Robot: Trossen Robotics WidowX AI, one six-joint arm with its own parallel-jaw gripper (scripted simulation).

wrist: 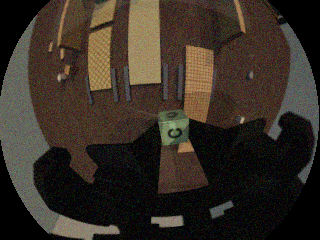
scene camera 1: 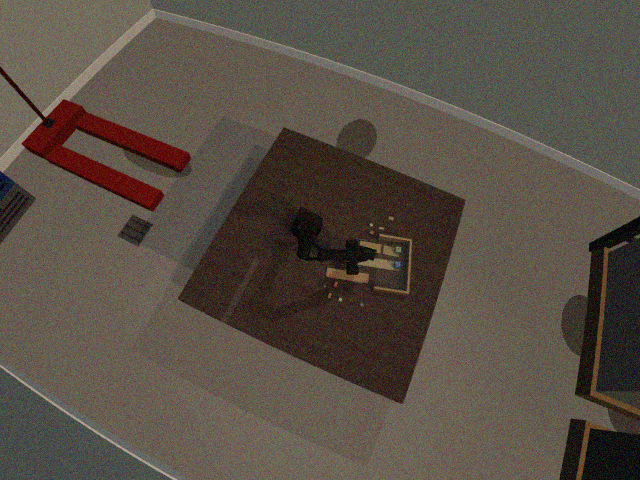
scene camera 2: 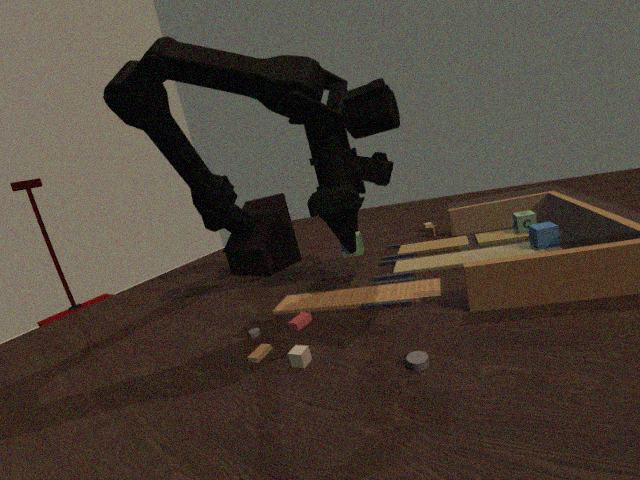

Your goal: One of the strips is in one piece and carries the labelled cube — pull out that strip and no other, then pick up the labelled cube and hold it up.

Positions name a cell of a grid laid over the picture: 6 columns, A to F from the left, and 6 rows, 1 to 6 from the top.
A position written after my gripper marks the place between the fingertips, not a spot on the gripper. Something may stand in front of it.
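I can see my gripper (scene camera 2: D4), and the wrist view has it too (wrist: D4).
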